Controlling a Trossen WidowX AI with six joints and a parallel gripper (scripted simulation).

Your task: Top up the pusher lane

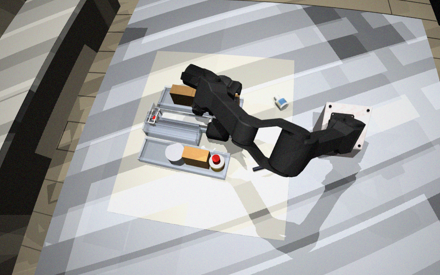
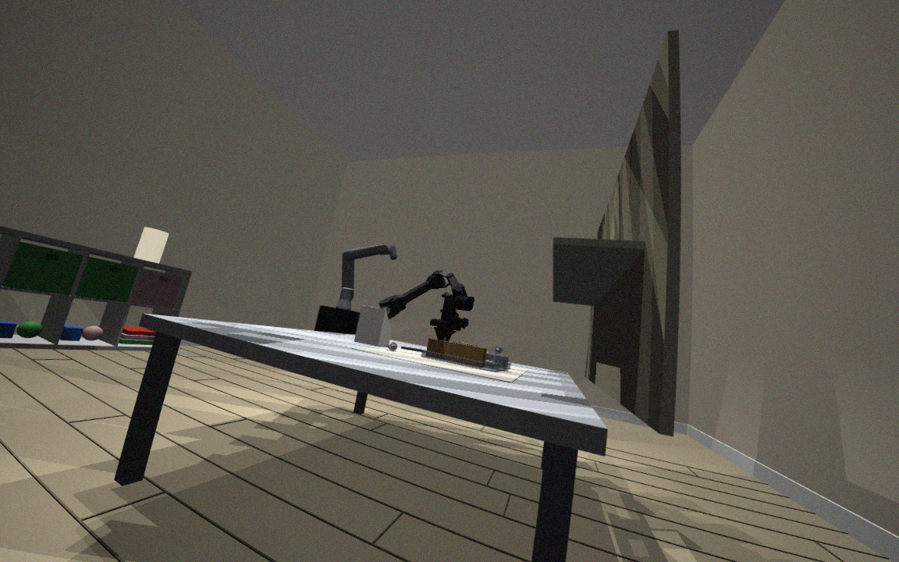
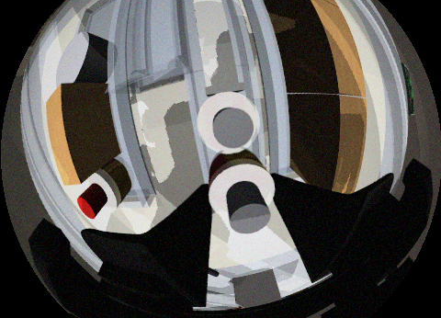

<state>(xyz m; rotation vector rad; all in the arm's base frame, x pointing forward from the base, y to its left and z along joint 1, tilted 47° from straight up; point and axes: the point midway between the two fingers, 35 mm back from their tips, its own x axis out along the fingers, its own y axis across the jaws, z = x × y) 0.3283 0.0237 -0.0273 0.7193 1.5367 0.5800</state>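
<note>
The sprung lane lies 150 mm ahead of my gripper tip, 30 mm below it and 10 mm to the left of it. From my gripper tip the other things lie so: red mark 230 mm ahead, 20 mm to the left, 20 mm above; dark rod 160 mm behind, 100 mm to the left, 40 mm below.
</note>
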